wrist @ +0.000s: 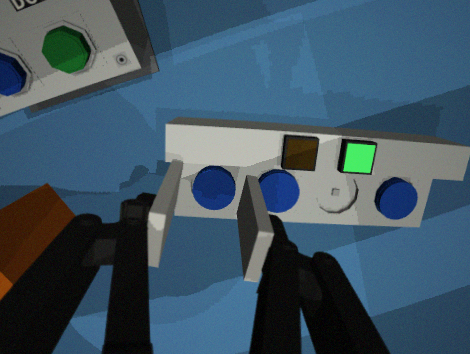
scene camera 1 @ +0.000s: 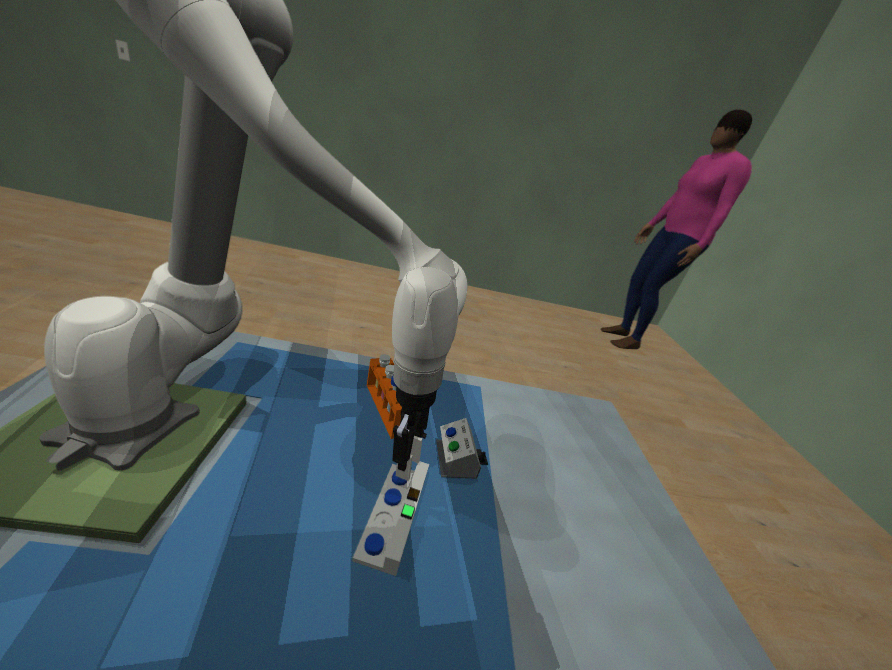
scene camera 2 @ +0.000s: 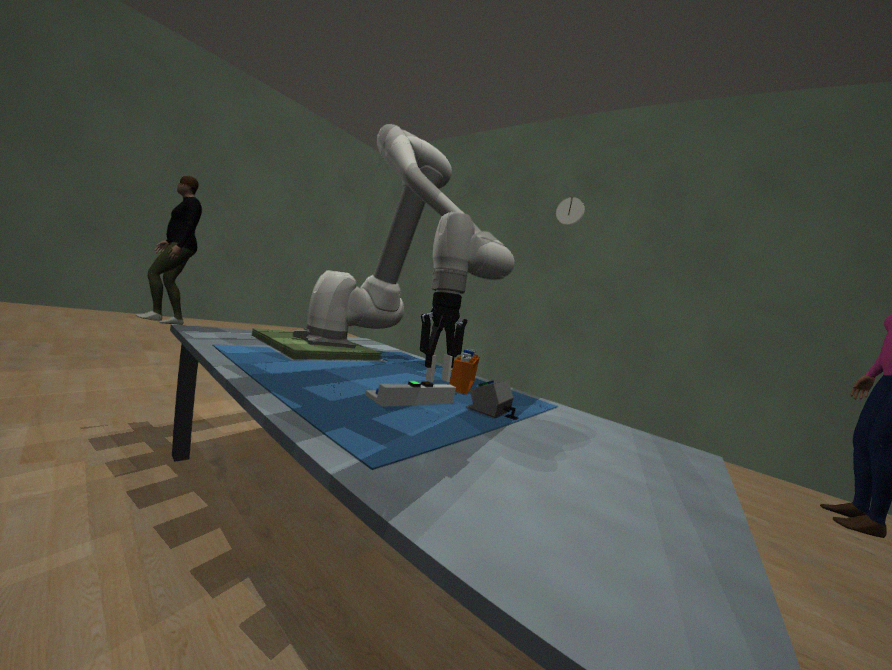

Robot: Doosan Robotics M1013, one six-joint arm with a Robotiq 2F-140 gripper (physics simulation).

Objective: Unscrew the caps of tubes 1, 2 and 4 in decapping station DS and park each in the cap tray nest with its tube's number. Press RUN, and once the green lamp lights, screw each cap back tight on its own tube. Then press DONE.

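Places are measured from the arm's base along level axes (x ahead, y left, z up), in centimetres.
Where they show: gripper, fingertip midpoint: (wrist: pixel 210 188) (scene camera 1: pixel 407 468) (scene camera 2: pixel 437 380); arm's base at its link origin: (scene camera 1: pixel 128 425) (scene camera 2: pixel 325 341).
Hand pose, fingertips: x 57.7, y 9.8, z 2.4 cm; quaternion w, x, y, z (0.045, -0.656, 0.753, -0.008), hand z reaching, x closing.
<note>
Each offset is from my fingertips to the centre of the thing. Level surfaces: height alone.
The pale cap tray {dx +0.2, dy -7.8, dz -2.3 cm} (scene camera 1: pixel 395 534) (scene camera 2: pixel 414 394) (wrist: pixel 220 145) holds three blue caps: an end cap {dx -1.2, dy -0.1, dz -3.7 cm} (scene camera 1: pixel 399 478) (wrist: pixel 213 188), its neighbour {dx -1.0, dy -5.2, dz -3.7 cm} (scene camera 1: pixel 392 496) (wrist: pixel 279 191) and a far-end cap {dx -1.0, dy -15.5, dz -3.7 cm} (scene camera 1: pixel 374 543) (wrist: pixel 396 198). The nest {dx -1.0, dy -10.4, dz -4.4 cm} (scene camera 1: pixel 382 519) (wrist: pixel 336 192) between the last two is empty. My gripper (scene camera 1: pixel 409 467) (scene camera 2: pixel 438 376) (wrist: pixel 210 188) is partly open and empty, pointing down, its fingers either side of the end cap in the wrist view. The green lamp {dx +3.0, dy -9.7, dz +0.4 cm} (scene camera 1: pixel 408 510) (wrist: pixel 358 157) is lit; the amber lamp {dx +3.0, dy -5.7, dz +0.4 cm} (wrist: pixel 300 153) is dark. The orange decapping station {dx -11.7, dy +21.7, dz +0.2 cm} (scene camera 1: pixel 393 414) (scene camera 2: pixel 463 375) (wrist: pixel 35 230) is partly hidden by the gripper.
The button box {dx +9.8, dy +11.7, dz -0.8 cm} (scene camera 1: pixel 459 463) (scene camera 2: pixel 492 398) (wrist: pixel 115 40) stands beside the tray, with a blue button {dx +6.9, dy +13.1, dz +1.4 cm} (scene camera 1: pixel 450 432) (wrist: pixel 10 74) and a green button {dx +8.4, dy +8.8, dz +1.4 cm} (scene camera 1: pixel 453 445) (wrist: pixel 66 49). Tray, station and box stand on a blue mat {dz -5.0 cm} (scene camera 1: pixel 310 533). People stand beyond the table.
</note>
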